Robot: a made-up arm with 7 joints.
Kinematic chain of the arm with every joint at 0, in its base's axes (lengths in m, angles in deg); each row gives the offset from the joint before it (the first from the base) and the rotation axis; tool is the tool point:
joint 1: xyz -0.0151 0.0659 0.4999 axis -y
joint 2: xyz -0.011 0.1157 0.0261 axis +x
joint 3: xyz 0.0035 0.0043 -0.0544 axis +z
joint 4: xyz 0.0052 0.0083 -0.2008 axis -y
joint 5: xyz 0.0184 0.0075 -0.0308 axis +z
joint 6: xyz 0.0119 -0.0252 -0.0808 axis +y
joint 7: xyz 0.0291 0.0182 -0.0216 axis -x
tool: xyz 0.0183 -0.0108 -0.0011
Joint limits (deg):
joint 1: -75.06..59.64
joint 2: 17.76..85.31
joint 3: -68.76..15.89
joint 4: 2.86..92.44
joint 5: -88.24..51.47
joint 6: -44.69..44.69
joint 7: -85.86..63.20
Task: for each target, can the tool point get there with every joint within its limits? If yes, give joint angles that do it. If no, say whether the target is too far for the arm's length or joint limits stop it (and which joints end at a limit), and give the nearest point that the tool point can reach.
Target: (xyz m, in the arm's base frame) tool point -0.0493 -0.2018 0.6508
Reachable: no: joint limits stop it (at a limit: joint 1, joint 2, joint 3, joint 4) | nearest point -0.1935 0.1095 0.4346 | short by 0.406 m
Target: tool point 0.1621 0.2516 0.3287
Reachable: yes | joints 31.71 39.20 -40.49 72.06 -52.10 -18.89 13.65
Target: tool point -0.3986 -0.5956 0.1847
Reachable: no: too far | nearest point -0.2237 0.1044 0.3285 | short by 0.736 m
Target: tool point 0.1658 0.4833 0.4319
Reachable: yes | joints 28.07 69.95 -38.95 31.77 32.28 4.46 -63.49
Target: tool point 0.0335 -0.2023 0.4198
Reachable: no: joint limits stop it (at a limit: joint 2, joint 3, joint 4) | nearest point 0.0889 0.0997 0.3284 | short by 0.320 m
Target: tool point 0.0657 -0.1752 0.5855
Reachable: no: joint limits stop it (at a limit: joint 1, joint 2, joint 3, joint 4) | nearest point 0.1741 0.1058 0.4560 | short by 0.328 m
